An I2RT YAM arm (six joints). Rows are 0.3 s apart.
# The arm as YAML. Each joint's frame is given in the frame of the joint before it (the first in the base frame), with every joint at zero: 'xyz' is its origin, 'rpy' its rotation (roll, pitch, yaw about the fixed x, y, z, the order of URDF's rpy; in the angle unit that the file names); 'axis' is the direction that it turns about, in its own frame. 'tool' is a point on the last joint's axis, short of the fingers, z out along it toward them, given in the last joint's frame.
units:
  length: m
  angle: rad
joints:
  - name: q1
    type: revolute
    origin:
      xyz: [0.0, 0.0, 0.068]
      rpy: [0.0, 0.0, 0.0]
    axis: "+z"
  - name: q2
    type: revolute
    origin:
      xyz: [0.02, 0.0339, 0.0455]
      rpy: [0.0, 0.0, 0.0]
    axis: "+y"
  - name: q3
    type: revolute
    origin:
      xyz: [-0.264, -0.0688, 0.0]
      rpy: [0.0, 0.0, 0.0]
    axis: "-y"
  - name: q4
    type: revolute
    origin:
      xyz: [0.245, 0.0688, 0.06]
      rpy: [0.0, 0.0, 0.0]
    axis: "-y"
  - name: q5
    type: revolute
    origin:
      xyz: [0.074, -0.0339, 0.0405]
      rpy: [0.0, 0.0, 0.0]
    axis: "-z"
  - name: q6
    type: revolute
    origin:
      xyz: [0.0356, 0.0, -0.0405]
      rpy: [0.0, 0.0, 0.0]
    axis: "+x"
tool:
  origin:
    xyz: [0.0, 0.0, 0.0]
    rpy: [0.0, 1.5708, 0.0]
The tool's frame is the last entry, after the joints.
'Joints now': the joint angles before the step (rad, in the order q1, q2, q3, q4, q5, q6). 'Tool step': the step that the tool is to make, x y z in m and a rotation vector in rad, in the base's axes. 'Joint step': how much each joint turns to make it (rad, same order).
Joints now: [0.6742, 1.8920, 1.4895, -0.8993, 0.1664, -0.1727]
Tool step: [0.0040, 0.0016, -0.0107, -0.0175, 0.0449, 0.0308]
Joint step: [-0.0053, 0.0384, 0.0139, -0.0166, -0.0227, -0.0319]
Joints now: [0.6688, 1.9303, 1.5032, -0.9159, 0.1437, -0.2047]
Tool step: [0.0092, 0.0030, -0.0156, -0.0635, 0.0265, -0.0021]
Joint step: [-0.0056, 0.0695, 0.0393, -0.0282, 0.0322, -0.0102]
